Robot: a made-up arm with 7 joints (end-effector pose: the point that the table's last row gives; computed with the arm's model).
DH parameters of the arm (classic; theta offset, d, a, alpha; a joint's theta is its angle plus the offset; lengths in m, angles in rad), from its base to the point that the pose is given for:
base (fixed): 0 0.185 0 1.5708
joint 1: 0 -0.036 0.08 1.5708
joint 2: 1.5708 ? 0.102 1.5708
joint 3: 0.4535 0 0.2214 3.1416
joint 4: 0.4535 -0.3 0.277 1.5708
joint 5: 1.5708 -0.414 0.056 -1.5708
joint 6: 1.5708 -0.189 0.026 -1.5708
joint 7: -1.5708 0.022 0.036 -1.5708
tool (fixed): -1.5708 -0.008 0 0
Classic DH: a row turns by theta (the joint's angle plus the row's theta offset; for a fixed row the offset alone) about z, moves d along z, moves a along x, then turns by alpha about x.
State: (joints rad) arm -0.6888 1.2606 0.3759 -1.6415 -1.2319 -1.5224 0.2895
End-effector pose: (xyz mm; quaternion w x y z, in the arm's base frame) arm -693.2 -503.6 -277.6 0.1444 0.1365 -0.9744 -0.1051
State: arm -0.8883 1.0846 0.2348 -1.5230 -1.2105 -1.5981 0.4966
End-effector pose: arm -727.5 -618.3 -47.4 0.3079 0.2223 -0.9230 -0.0616
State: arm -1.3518 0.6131 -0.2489 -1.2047 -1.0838 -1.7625 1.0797
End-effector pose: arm -272.5 -949.2 260.4 0.5562 0.5795 -0.5956 0.0058
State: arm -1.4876 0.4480 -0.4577 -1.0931 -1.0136 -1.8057 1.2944
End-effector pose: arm -15.0 -986.4 170.0 0.5435 0.7200 -0.4315 0.0102
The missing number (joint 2, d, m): 0.079
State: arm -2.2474 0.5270 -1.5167 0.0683 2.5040 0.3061 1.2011
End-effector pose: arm -59.6 147.5 -270.6 0.9308 -0.3317 -0.1527 0.0164
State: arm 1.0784 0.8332 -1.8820 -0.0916 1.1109 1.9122 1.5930
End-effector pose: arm -167.8 142.6 726.7 0.0707 -0.5811 0.5480 0.5975
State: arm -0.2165 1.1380 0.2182 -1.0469 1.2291 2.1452 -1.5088
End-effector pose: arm -615.9 -356.4 -41.5 0.7170 0.6302 0.1719 0.2434
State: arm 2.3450 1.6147 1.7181 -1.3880 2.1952 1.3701 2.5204
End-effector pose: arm 314.1 -97.2 821.9 0.2821 0.0448 0.9575 0.0390
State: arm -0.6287 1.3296 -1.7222 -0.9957 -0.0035 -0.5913 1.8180
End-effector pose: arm 422.9 -232.9 867.2 0.8907 0.2346 -0.1024 -0.3756
